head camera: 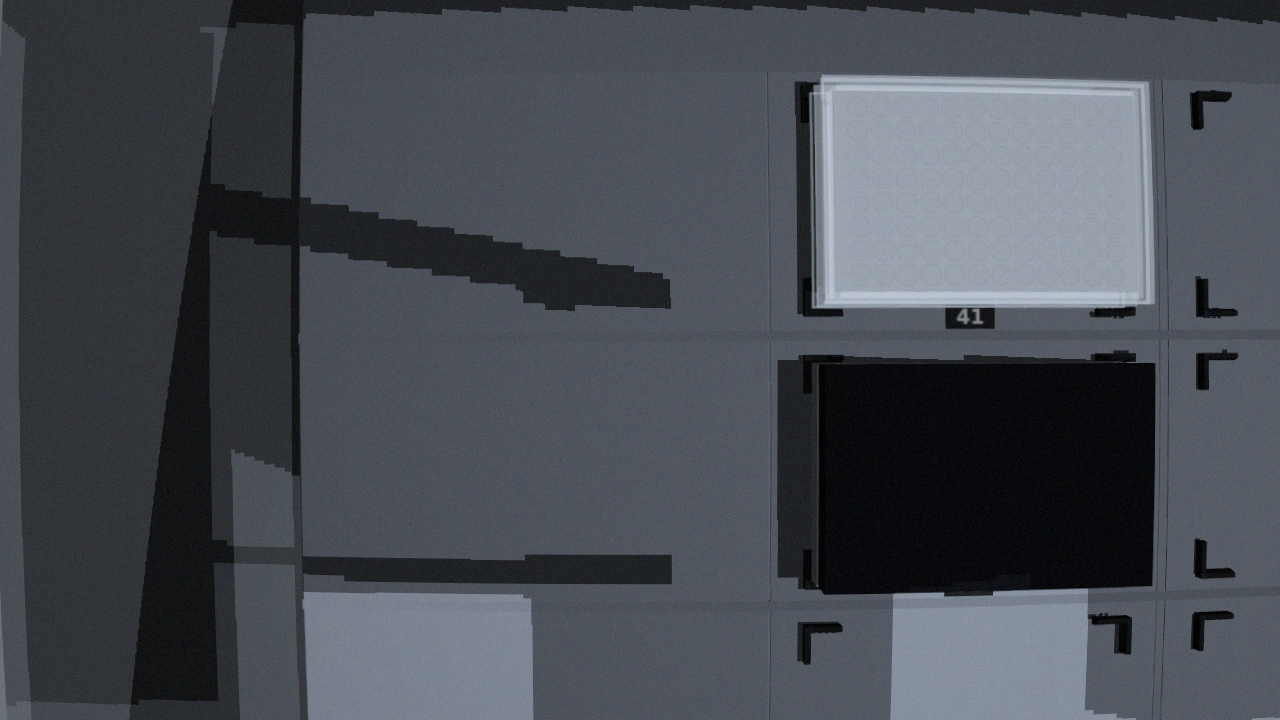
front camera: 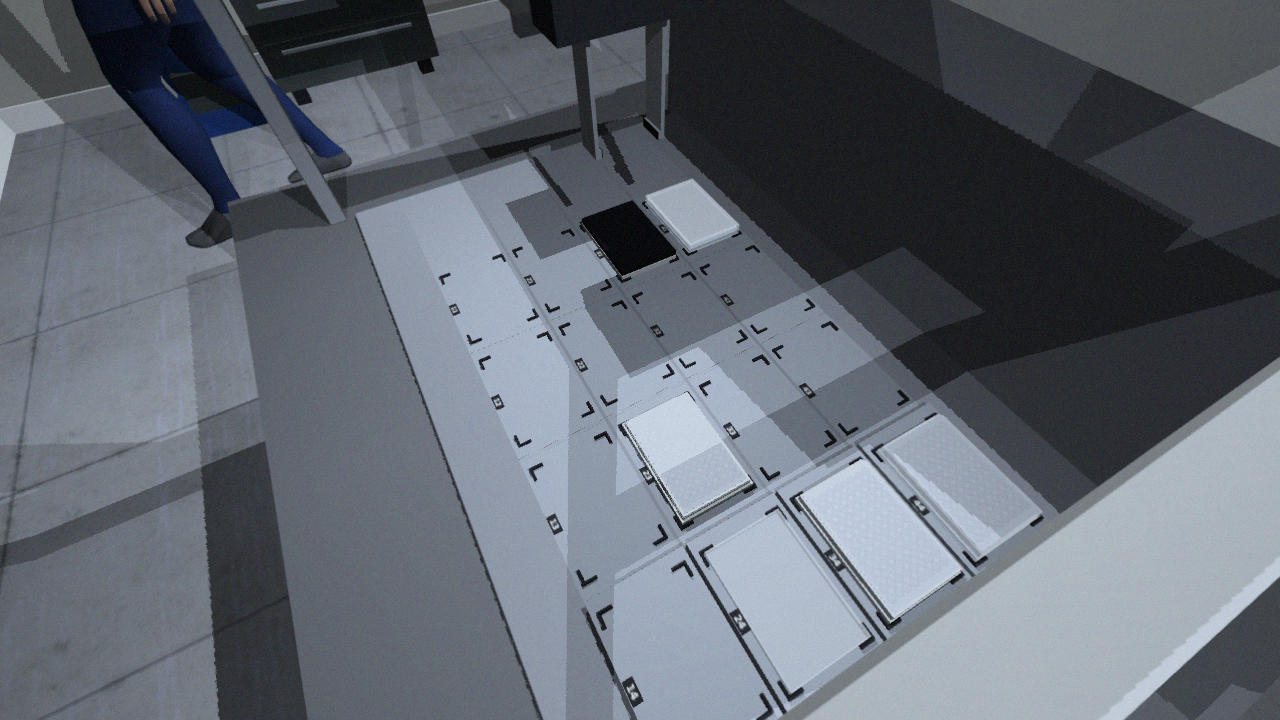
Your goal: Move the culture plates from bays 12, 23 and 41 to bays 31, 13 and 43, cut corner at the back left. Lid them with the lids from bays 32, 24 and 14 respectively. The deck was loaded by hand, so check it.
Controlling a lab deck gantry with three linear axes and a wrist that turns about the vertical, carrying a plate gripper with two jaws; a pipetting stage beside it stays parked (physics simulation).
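Seen in the pictures: gripper, fingertip midpoint: (front camera: 623, 141); robot's base at its link origin: (front camera: 442, 278).
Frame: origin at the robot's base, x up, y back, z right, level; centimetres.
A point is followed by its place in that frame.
Note:
In bay 31 a black lid (front camera: 628, 237) @[x 1.6, y -7.1, z -25.4 cm] (head camera: 984, 474) @[x 1.7, y -6.0, z -25.8 cm] lies level, with a thin paler edge of a plate under it; the cut corner is hidden. A whitish plate (front camera: 691, 213) @[x 1.6, y -7.2, z -36.0 cm] (head camera: 984, 192) @[x 1.6, y -6.1, z -36.3 cm] sits in bay 41, with wells and a doubled clear rim; I cannot tell if it is lidded. A white plate (front camera: 687, 456) @[x 1.4, y -40.0, z -14.8 cm] sits in bay 23. A flat pale lid (front camera: 787, 600) @[x 2.2, y -56.3, z -14.8 cm] lies in bay 24. Bays 12, 13, 14, 32 and 43 show corner marks and no plate or lid. My gripper (front camera: 629, 143) @[x 16.0, y -6.4, z -25.7 cm] hangs at the far end, jaws apart with nothing between; no jaws show in the head view.
White plates with faint wells stand in bay 34 (front camera: 879, 537) @[x 2.9, y -56.2, z -25.4 cm] and bay 44 (front camera: 966, 483) @[x 2.9, y -56.3, z -36.5 cm]. A grey frame post (front camera: 277, 116) @[x 16.1, y 20.7, z 10.2 cm] rises at the far left, and a pale beam (front camera: 1074, 573) @[x 40.0, y -61.4, z -9.0 cm] crosses the near right. A person in blue (front camera: 161, 116) stands beyond the deck, by a dark drawer cabinet (front camera: 340, 40).

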